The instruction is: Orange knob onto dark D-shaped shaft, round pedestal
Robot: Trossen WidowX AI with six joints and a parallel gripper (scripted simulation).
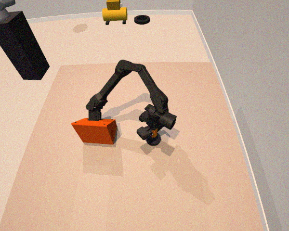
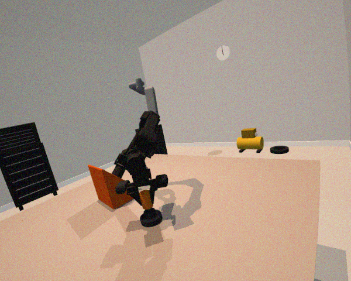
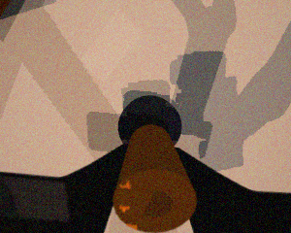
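Now: the orange knob 2 cm above my gripper tip. Round my gripper tip: dark round pedestal (4 cm below).
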